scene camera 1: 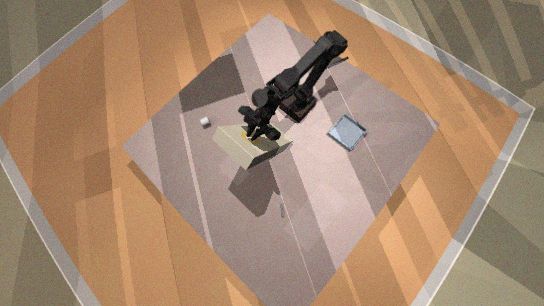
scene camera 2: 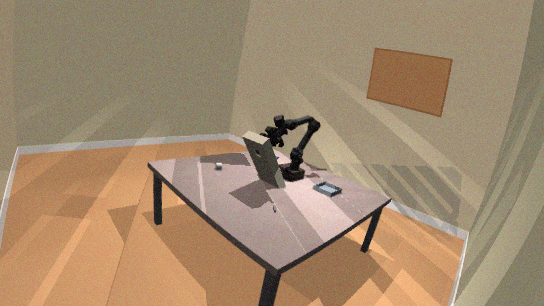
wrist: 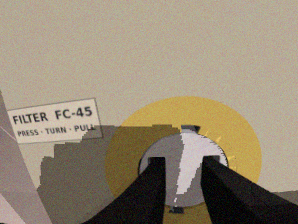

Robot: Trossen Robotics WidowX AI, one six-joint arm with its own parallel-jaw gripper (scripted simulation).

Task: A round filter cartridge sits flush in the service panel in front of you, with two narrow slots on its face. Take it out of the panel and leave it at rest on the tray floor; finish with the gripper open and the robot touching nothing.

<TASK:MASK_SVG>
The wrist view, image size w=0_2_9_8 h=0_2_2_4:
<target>my gripper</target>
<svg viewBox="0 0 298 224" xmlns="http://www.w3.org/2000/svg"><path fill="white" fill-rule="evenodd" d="M165 157L156 157L153 163L149 164L141 172L141 175L132 184L128 185L124 193L120 194L116 200L109 202L109 205L105 209L101 209L100 213L94 214L90 220L84 221L82 224L162 224L166 193ZM202 157L202 180L200 184L205 198L205 205L208 208L209 217L213 224L298 224L298 205L285 200L283 197L279 197L278 194L275 196L273 192L265 190L262 186L251 183L249 179L239 175L238 172L233 172L233 169L227 168L225 164L218 163L213 157Z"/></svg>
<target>filter cartridge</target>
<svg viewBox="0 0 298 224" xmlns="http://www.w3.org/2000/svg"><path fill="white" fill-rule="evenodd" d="M194 125L181 125L181 133L173 133L173 135L162 137L162 139L150 145L144 152L144 155L142 155L140 175L149 164L153 163L156 157L165 157L165 205L192 206L205 201L200 184L202 180L202 157L213 157L218 163L225 164L227 167L226 157L223 155L222 149L218 147L217 141L214 143L208 137L197 135Z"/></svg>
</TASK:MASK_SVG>
